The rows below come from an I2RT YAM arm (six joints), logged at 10 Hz.
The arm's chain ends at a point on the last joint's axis. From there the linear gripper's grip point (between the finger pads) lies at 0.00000 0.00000 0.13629 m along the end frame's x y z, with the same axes.
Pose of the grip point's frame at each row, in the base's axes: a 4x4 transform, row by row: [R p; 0 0 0 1], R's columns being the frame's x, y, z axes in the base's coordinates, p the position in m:
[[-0.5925, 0.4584, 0.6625, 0.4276], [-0.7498, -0.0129, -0.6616, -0.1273], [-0.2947, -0.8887, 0.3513, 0.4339], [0, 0, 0, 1]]
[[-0.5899, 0.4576, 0.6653, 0.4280], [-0.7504, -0.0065, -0.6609, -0.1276], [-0.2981, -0.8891, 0.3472, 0.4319], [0, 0, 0, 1]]
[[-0.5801, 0.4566, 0.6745, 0.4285], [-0.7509, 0.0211, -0.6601, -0.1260], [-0.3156, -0.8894, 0.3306, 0.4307], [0, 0, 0, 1]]
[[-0.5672, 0.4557, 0.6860, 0.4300], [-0.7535, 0.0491, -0.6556, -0.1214], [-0.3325, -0.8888, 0.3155, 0.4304], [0, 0, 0, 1]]
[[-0.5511, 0.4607, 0.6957, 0.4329], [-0.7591, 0.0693, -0.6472, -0.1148], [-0.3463, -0.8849, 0.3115, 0.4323], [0, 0, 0, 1]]
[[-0.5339, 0.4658, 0.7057, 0.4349], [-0.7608, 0.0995, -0.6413, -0.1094], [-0.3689, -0.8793, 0.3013, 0.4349], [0, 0, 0, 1]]
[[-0.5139, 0.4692, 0.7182, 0.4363], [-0.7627, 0.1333, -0.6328, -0.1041], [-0.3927, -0.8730, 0.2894, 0.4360], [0, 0, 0, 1]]
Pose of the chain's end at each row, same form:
[[-0.5925, 0.4584, 0.6625, 0.3373], [-0.7498, -0.0129, -0.6616, -0.0371], [-0.2947, -0.8887, 0.3513, 0.3860], [0, 0, 0, 1]]
[[-0.5899, 0.4576, 0.6653, 0.3373], [-0.7504, -0.0065, -0.6609, -0.0375], [-0.2981, -0.8891, 0.3472, 0.3846], [0, 0, 0, 1]]
[[-0.5801, 0.4566, 0.6745, 0.3366], [-0.7509, 0.0211, -0.6601, -0.0360], [-0.3156, -0.8894, 0.3306, 0.3856], [0, 0, 0, 1]]
[[-0.5672, 0.4557, 0.6860, 0.3365], [-0.7535, 0.0491, -0.6556, -0.0320], [-0.3325, -0.8888, 0.3155, 0.3874], [0, 0, 0, 1]]
[[-0.5511, 0.4607, 0.6957, 0.3381], [-0.7591, 0.0693, -0.6472, -0.0266], [-0.3463, -0.8849, 0.3115, 0.3898], [0, 0, 0, 1]]
[[-0.5339, 0.4658, 0.7057, 0.3387], [-0.7608, 0.0995, -0.6413, -0.0220], [-0.3689, -0.8793, 0.3013, 0.3938], [0, 0, 0, 1]]
[[-0.5139, 0.4692, 0.7182, 0.3384], [-0.7627, 0.1333, -0.6328, -0.0179], [-0.3927, -0.8730, 0.2894, 0.3966], [0, 0, 0, 1]]

